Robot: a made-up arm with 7 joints.
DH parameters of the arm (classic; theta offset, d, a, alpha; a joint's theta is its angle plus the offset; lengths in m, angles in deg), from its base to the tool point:
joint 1: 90 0.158 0.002 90
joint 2: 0 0.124 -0.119 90
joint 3: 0 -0.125 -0.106 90
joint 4: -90 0.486 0.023 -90
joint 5: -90 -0.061 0.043 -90
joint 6: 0 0.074 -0.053 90
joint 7: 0 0.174 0.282 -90
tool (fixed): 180 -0.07 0 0
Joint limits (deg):
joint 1: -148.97..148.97
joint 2: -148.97..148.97
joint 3: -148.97..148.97
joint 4: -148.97..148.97
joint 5: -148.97..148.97
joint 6: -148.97..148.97
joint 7: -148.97..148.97
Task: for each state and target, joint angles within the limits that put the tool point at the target. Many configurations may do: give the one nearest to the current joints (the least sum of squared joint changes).
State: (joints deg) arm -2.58 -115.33 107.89 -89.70 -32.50 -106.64 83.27
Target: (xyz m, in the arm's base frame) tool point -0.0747 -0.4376 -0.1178
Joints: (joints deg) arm 5.89 -135.42 111.09 -108.81 -20.15 -112.57 88.89
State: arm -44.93 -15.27 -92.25 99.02 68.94 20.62 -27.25
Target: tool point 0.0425 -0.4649 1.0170
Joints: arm -46.03 -55.21 -104.25 78.39 25.28 52.21 -17.14
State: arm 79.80 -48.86 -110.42 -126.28 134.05 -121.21 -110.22
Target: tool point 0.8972 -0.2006 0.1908
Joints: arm 41.64 -6.55 -111.33 -97.93 139.00 -79.41 -94.01
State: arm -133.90 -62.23 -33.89 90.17 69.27 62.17 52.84
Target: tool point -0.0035 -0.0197 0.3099
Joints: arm -137.10 -60.44 -25.54 102.03 102.37 53.12 84.94
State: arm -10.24 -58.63 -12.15 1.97 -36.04 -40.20 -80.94
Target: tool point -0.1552 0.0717 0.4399
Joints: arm -28.63 -88.53 -25.95 -0.85 -30.51 -35.08 -63.85
